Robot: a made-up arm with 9 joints. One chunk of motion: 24 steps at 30 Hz.
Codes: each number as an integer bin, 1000 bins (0 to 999) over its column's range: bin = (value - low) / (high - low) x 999, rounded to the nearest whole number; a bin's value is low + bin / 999 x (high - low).
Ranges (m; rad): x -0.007..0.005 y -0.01..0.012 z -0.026..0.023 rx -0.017..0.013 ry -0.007..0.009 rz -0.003..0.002
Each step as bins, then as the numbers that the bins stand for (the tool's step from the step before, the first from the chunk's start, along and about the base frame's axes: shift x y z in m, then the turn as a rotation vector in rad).
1 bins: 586 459 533 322 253 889
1 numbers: 0.00004 0.00011 0.00014 -0.00733 -0.00295 0.00145
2 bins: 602 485 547 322 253 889
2 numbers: 0.00023 0.00068 0.00083 -0.00733 -0.00295 0.00145
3 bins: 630 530 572 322 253 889
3 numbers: 0.00057 0.00167 0.00206 -0.00733 -0.00295 0.00145
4 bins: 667 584 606 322 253 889
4 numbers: 0.00101 0.00286 0.00372 -0.00733 -0.00295 0.00145
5 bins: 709 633 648 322 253 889
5 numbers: 0.00152 0.00394 0.00578 -0.00733 -0.00295 0.00145
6 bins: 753 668 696 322 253 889
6 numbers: 0.00205 0.00471 0.00814 -0.00733 -0.00295 0.00145
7 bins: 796 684 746 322 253 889
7 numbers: 0.00256 0.00506 0.01059 -0.00733 -0.00295 0.00145
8 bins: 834 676 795 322 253 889
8 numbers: 0.00302 0.00489 0.01299 -0.00733 -0.00295 0.00145
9 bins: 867 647 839 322 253 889
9 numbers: 0.00341 0.00425 0.01515 -0.00733 -0.00295 0.00145
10 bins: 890 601 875 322 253 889
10 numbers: 0.00369 0.00324 0.01692 -0.00733 -0.00295 0.00145
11 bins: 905 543 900 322 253 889
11 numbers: 0.00387 0.00196 0.01814 -0.00733 -0.00295 0.00145
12 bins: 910 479 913 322 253 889
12 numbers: 0.00393 0.00055 0.01878 -0.00733 -0.00295 0.00145
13 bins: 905 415 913 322 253 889
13 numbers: 0.00387 -0.00086 0.01878 -0.00733 -0.00295 0.00145
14 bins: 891 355 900 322 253 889
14 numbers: 0.00370 -0.00218 0.01814 -0.00733 -0.00295 0.00145
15 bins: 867 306 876 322 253 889
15 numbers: 0.00341 -0.00326 0.01697 -0.00733 -0.00295 0.00145
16 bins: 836 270 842 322 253 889
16 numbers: 0.00304 -0.00405 0.01530 -0.00733 -0.00295 0.00145
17 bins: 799 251 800 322 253 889
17 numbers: 0.00260 -0.00447 0.01324 -0.00733 -0.00295 0.00145
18 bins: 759 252 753 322 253 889
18 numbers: 0.00212 -0.00445 0.01093 -0.00733 -0.00295 0.00145
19 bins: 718 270 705 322 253 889
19 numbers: 0.00162 -0.00405 0.00858 -0.00733 -0.00295 0.00145
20 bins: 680 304 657 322 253 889
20 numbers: 0.00117 -0.00331 0.00623 -0.00733 -0.00295 0.00145
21 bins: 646 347 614 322 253 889
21 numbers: 0.00076 -0.00236 0.00412 -0.00733 -0.00295 0.00145
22 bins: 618 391 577 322 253 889
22 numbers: 0.00042 -0.00139 0.00230 -0.00733 -0.00295 0.00145
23 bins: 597 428 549 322 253 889
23 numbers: 0.00017 -0.00057 0.00093 -0.00733 -0.00295 0.00145
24 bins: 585 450 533 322 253 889
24 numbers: 0.00003 -0.00009 0.00014 -0.00733 -0.00295 0.00145
